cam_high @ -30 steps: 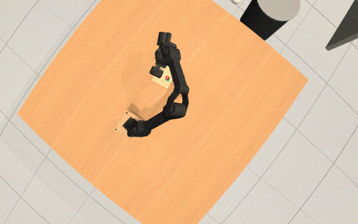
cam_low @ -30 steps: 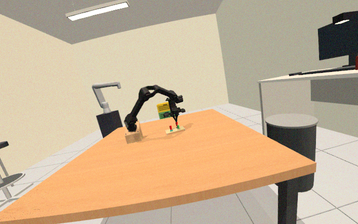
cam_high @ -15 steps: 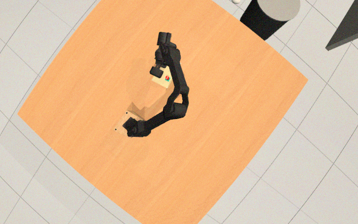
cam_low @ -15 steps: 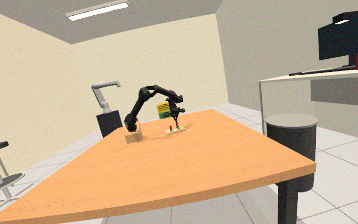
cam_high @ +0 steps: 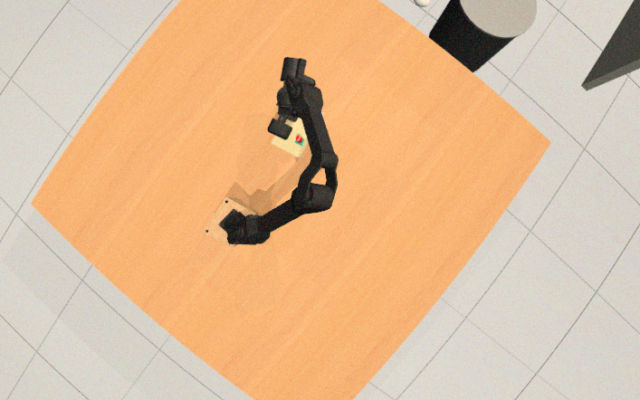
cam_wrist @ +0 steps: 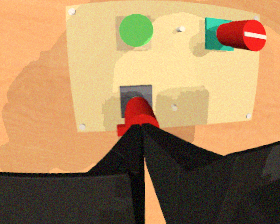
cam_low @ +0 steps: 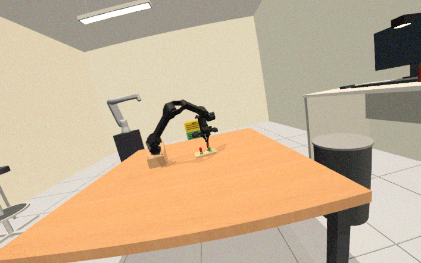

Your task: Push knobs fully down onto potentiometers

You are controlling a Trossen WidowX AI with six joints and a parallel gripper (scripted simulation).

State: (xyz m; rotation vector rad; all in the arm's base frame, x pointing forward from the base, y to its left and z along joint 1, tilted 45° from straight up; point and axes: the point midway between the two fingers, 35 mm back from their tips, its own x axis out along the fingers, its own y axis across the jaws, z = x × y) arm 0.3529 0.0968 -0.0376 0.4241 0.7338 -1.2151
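The red knob is 20 mm below my gripper tip.
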